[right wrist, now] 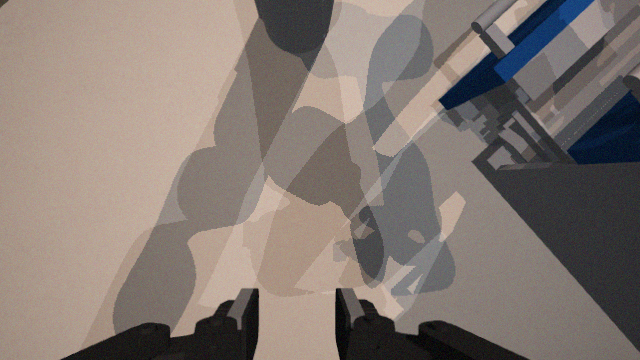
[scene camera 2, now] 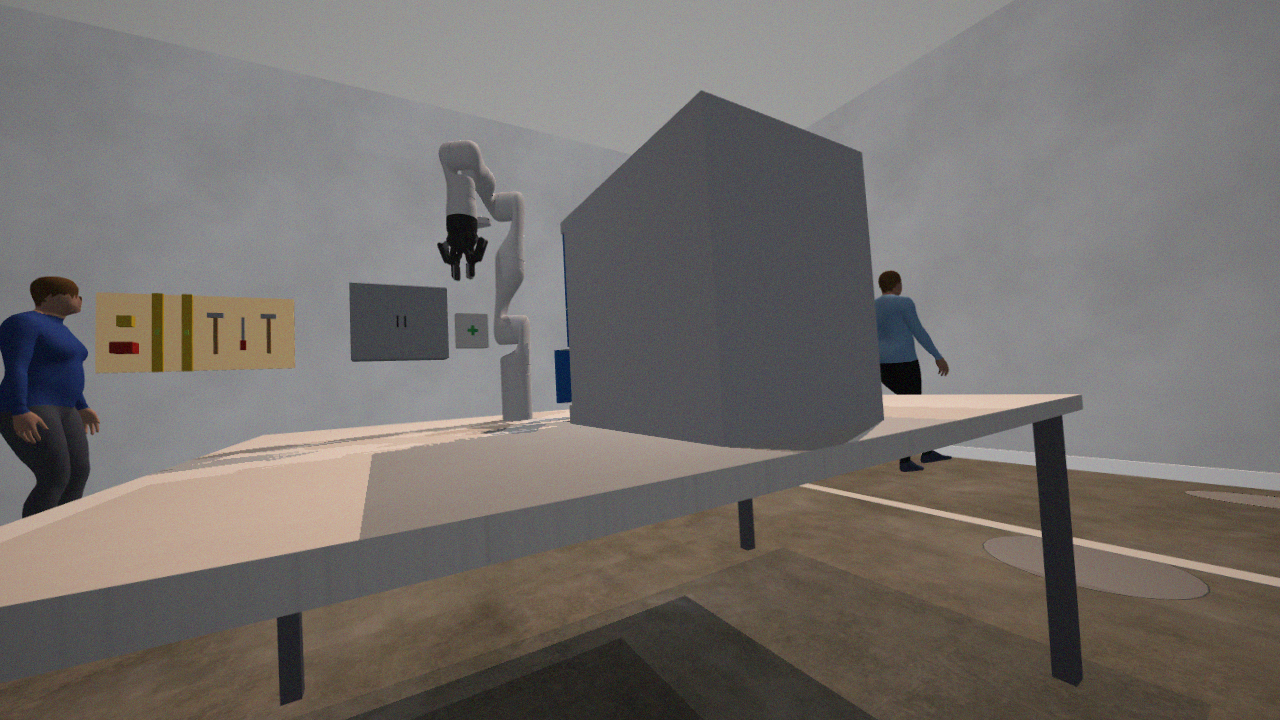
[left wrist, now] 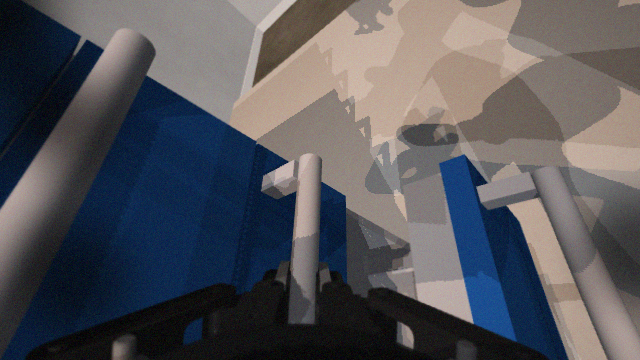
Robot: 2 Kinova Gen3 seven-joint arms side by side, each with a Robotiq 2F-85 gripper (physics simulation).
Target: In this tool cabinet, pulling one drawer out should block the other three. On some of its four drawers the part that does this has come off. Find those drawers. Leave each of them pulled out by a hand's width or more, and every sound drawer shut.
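The grey tool cabinet (scene camera 2: 716, 286) (right wrist: 575, 225) stands on the table; its blue fronts face away from scene camera 2. The lowest drawer (scene camera 2: 563, 376) (left wrist: 480, 260) (right wrist: 535, 50) stands pulled out, its bar handle (left wrist: 575, 235) (right wrist: 495, 14) free. My left gripper (left wrist: 303, 279) is shut on the bar handle (left wrist: 308, 210) of the drawer above it. That drawer's blue front (left wrist: 272, 230) looks about flush with the neighbouring front (left wrist: 175, 200). Another bar handle (left wrist: 75, 135) is at the left there. My right gripper (scene camera 2: 462, 273) (right wrist: 297, 311) is open and empty, high above the table.
The table (scene camera 2: 259, 528) (right wrist: 75, 125) carries the cabinet near its edge. Behind are a person in dark blue (scene camera 2: 44, 367), a tool board (scene camera 2: 241, 313), a grey wall cabinet (scene camera 2: 398, 335) and a person in light blue (scene camera 2: 895, 326).
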